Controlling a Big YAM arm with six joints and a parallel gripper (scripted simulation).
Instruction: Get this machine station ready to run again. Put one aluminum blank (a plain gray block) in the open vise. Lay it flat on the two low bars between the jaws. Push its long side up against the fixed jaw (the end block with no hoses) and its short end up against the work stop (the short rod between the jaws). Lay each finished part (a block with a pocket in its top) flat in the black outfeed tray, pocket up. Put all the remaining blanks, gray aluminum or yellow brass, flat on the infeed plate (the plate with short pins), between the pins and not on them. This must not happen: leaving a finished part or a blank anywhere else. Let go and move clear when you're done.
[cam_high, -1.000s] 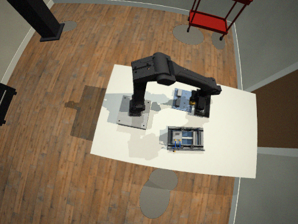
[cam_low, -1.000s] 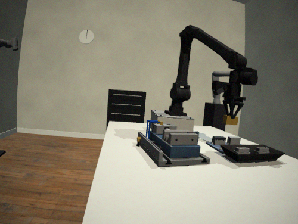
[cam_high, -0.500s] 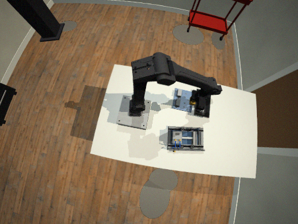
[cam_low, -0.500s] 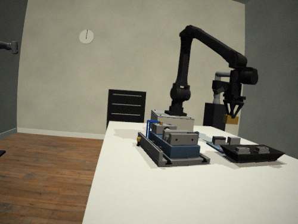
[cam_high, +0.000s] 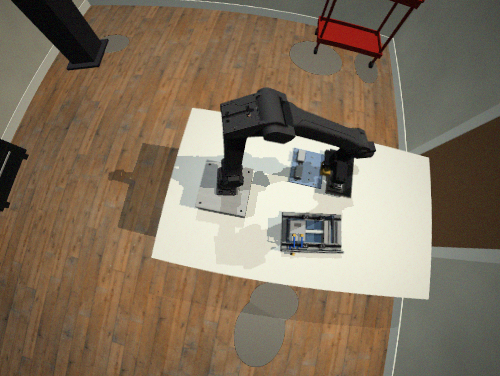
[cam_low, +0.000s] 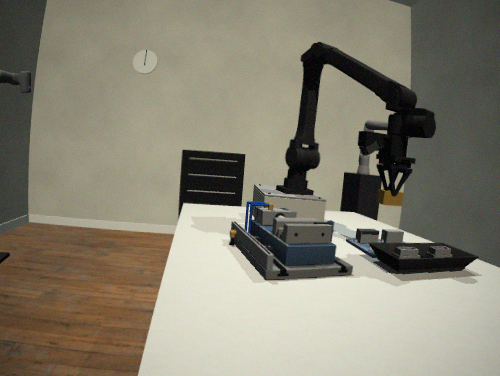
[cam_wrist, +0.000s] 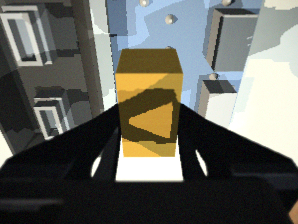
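My gripper is now 2 cm above the yellow brass blank. The rest, counted from my hand: infeed plate (4 cm behind, 5 cm to the left, 16 cm below); then dark rod (4 cm ahead, 23 cm to the right, 8 cm below); then gray blank (9 cm behind, 2 cm to the left, 14 cm below).
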